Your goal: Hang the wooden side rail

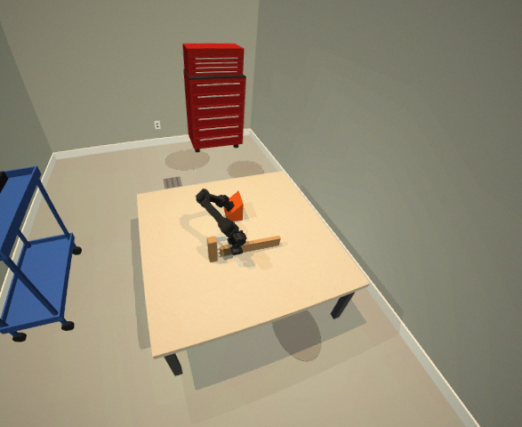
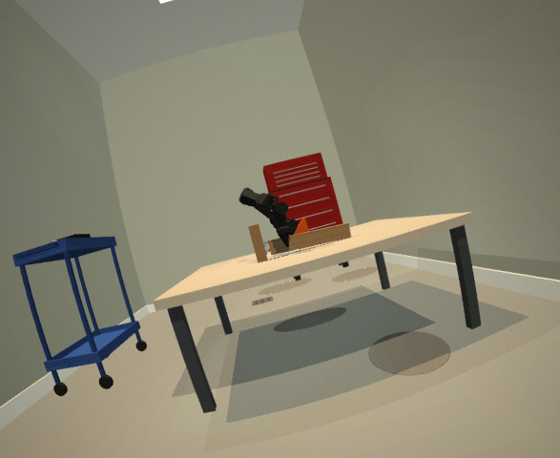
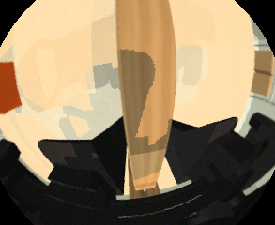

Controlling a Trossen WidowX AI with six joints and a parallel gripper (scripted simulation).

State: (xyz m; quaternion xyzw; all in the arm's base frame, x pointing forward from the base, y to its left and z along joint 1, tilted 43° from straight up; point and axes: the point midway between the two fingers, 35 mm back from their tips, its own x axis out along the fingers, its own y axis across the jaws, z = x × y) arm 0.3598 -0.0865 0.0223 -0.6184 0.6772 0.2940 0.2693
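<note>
Now: the upright headboard post 130 mm to the right of my gripper tip and 40 mm above it.
</note>
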